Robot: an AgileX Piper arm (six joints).
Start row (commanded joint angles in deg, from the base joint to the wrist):
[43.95, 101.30, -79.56, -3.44, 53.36, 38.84]
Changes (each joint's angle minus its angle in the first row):
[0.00, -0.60, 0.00, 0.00, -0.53, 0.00]
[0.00, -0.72, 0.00, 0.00, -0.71, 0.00]
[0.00, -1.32, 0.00, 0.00, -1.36, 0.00]
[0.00, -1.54, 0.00, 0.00, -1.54, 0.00]
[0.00, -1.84, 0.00, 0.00, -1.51, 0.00]
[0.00, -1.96, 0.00, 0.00, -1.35, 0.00]
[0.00, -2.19, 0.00, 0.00, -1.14, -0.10]
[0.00, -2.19, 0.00, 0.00, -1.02, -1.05]
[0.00, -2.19, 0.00, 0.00, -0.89, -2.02]
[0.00, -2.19, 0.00, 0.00, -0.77, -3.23]
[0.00, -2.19, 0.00, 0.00, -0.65, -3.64]
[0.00, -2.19, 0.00, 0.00, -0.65, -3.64]
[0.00, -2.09, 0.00, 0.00, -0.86, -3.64]
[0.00, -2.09, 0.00, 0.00, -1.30, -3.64]
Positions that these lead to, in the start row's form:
[43.95, 100.70, -79.56, -3.44, 52.83, 38.84]
[43.95, 100.58, -79.56, -3.44, 52.65, 38.84]
[43.95, 99.98, -79.56, -3.44, 52.00, 38.84]
[43.95, 99.76, -79.56, -3.44, 51.82, 38.84]
[43.95, 99.46, -79.56, -3.44, 51.85, 38.84]
[43.95, 99.34, -79.56, -3.44, 52.01, 38.84]
[43.95, 99.11, -79.56, -3.44, 52.22, 38.74]
[43.95, 99.11, -79.56, -3.44, 52.34, 37.79]
[43.95, 99.11, -79.56, -3.44, 52.47, 36.82]
[43.95, 99.11, -79.56, -3.44, 52.59, 35.61]
[43.95, 99.11, -79.56, -3.44, 52.71, 35.20]
[43.95, 99.11, -79.56, -3.44, 52.71, 35.20]
[43.95, 99.21, -79.56, -3.44, 52.50, 35.20]
[43.95, 99.21, -79.56, -3.44, 52.06, 35.20]

